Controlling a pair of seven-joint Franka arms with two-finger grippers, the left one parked.
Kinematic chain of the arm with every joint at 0, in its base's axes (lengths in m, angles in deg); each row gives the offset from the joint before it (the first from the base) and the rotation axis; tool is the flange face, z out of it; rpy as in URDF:
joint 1: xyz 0 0 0.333 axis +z
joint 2: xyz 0 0 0 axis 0.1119 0.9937 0
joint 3: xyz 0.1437 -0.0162 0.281 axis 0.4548 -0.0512 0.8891
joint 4: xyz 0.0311 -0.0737 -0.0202 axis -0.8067 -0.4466 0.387
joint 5: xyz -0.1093 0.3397 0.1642 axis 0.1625 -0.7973 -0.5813
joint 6: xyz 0 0 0 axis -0.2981 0.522 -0.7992
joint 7: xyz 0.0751 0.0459 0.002 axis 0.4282 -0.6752 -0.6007
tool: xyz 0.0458 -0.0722 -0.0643 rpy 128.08 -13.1 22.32
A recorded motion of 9 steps. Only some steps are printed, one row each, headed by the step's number.
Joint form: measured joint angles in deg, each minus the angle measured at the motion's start. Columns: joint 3, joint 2, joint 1, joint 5, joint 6, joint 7, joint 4.
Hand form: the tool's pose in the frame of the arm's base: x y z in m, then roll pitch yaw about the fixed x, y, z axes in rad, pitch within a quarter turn. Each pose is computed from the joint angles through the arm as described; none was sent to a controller.
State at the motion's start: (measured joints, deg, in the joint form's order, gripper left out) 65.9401 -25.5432 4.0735 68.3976 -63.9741 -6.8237 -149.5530
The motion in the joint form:
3: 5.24 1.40 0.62 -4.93 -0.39 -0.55 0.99
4: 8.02 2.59 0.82 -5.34 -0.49 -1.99 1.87
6: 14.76 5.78 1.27 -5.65 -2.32 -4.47 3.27
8: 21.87 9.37 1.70 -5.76 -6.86 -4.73 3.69
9: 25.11 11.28 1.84 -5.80 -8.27 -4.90 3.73
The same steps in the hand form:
3: 0.5405 0.1270 0.6468 -2.9831 0.0901 0.0995
4: 0.5396 0.1546 0.6434 -2.9656 0.0895 0.1777
6: 0.5367 0.2187 0.6299 -2.9259 0.0758 0.3413
8: 0.5306 0.2846 0.6117 -2.8761 0.0398 0.4591
9: 0.5250 0.3127 0.6002 -2.8479 0.0384 0.5139

